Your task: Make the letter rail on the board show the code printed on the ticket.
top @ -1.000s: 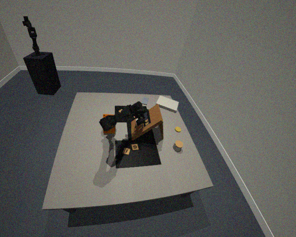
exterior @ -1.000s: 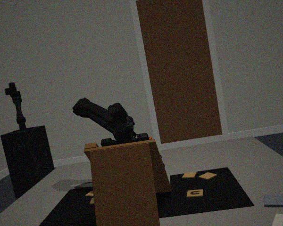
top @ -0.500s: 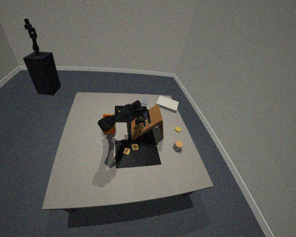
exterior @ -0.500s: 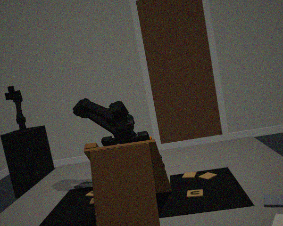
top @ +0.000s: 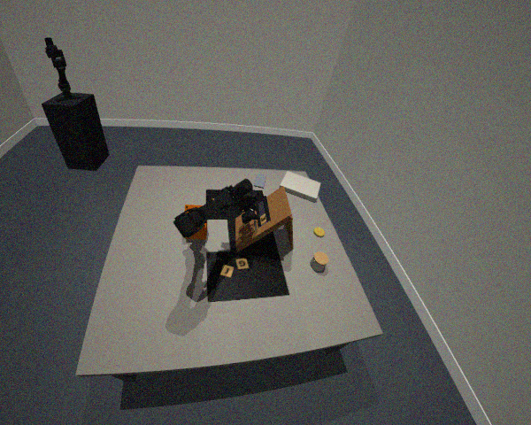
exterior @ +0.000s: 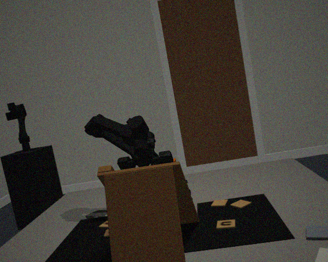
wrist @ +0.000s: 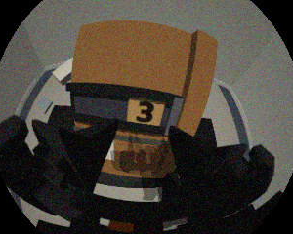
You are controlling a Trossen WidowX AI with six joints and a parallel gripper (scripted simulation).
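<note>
Now: gripper tip 100 mm above the white ticket, 90 mm to the right of it and 30 mm past it. The rest, counted from my gripper tip: yellow disc: 420 mm ahead, 180 mm below, 80 mm to the left; then black mat: 190 mm below, 100 mm behind, 20 mm to the left; then grey-blue card: 540 mm to the left, 190 mm below, 60 mm ahead.
</note>
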